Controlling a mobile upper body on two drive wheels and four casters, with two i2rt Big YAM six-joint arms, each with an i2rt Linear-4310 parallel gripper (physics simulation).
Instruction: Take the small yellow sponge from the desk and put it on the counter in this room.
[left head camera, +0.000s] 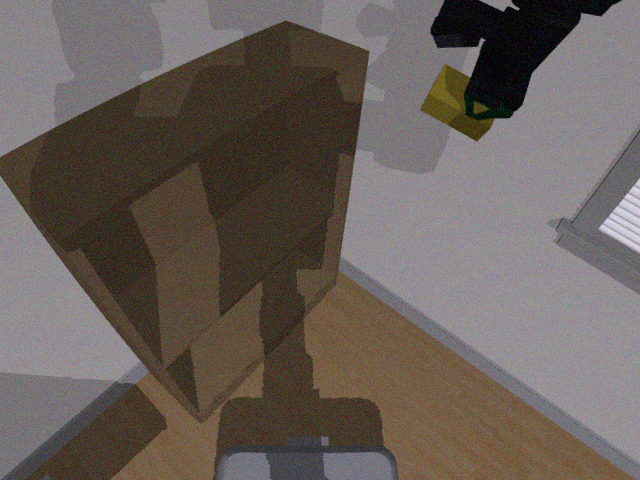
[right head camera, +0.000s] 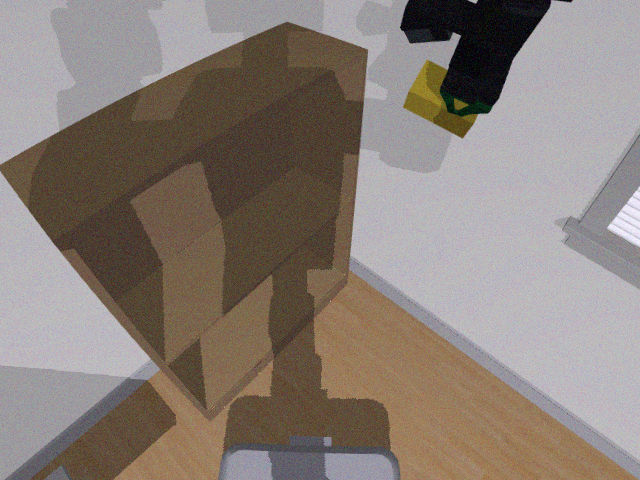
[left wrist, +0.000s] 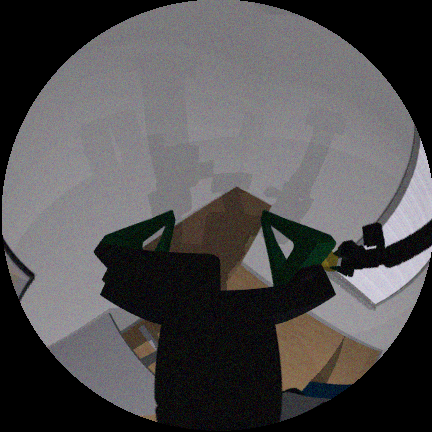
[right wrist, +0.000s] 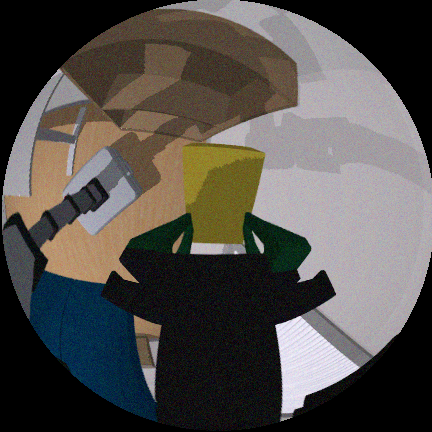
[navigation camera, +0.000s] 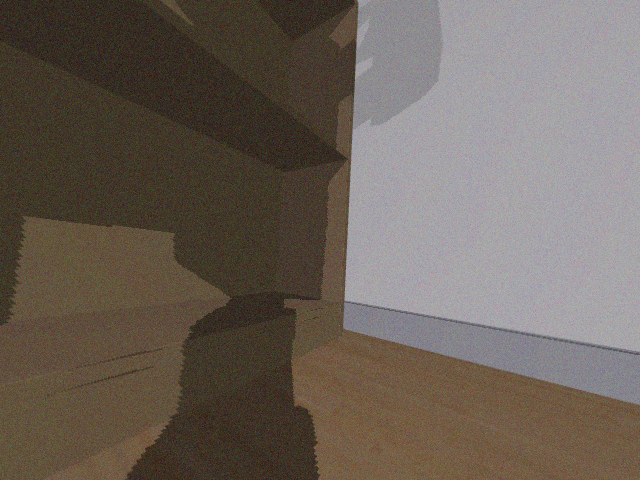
left gripper: left wrist 217, 214; not seen in the left head camera view (out of frame); not seen in the right head camera view (out of frame); not seen in the right wrist view (out of frame); not seen in the navigation camera view (out of frame)
same spot on tall brown bookshelf: (left wrist: 217, 228) = (right head camera: 214, 93)
